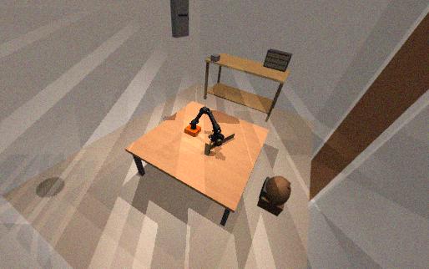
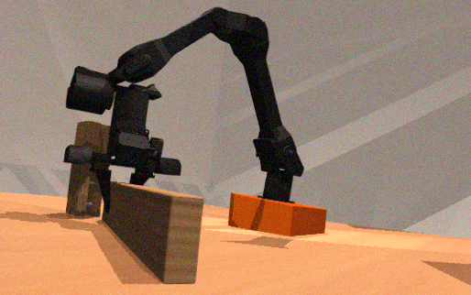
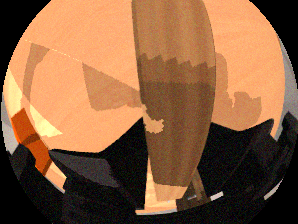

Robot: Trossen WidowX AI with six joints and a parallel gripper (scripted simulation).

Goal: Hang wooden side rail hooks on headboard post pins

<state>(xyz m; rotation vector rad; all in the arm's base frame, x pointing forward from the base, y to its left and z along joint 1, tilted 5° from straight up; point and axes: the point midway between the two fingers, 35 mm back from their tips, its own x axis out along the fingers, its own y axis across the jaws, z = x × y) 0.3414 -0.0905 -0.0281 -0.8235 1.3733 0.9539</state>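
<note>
The headboard post lies 14 cm to the right of my gripper tip, 6 cm above it and 2 cm behind it.
</note>
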